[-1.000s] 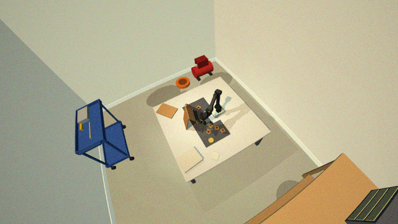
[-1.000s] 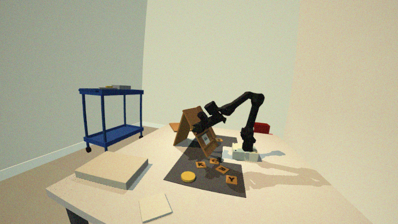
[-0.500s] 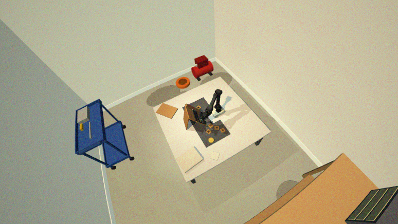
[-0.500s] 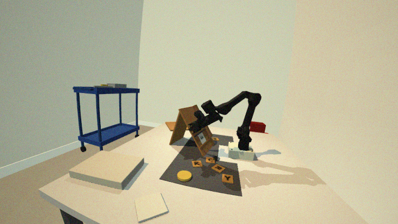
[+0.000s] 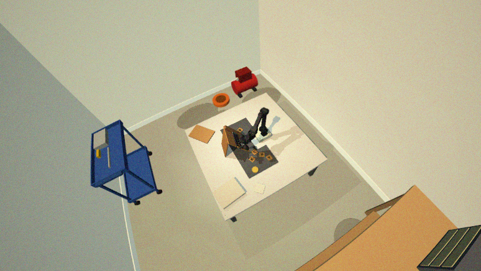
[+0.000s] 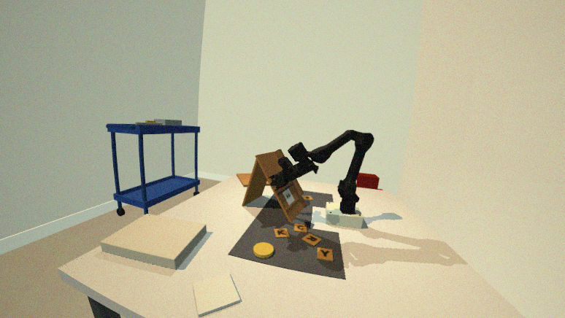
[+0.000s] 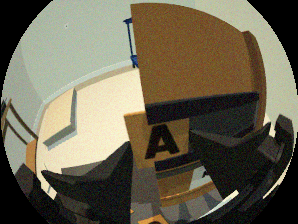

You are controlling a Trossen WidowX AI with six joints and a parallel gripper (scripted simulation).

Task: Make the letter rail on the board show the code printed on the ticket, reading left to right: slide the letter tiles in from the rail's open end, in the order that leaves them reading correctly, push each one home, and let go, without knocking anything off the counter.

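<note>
My gripper tip is 80 mm past the white ticket, 80 mm above it and 60 mm to the left of it. From my gripper tip the other things lie so: pale pad: 470 mm to the left, 170 mm below, 80 mm ahead; yellow disc: 270 mm to the left, 160 mm below, 10 mm behind; dark mat: 170 mm below, 170 mm behind, 40 mm to the right.
</note>
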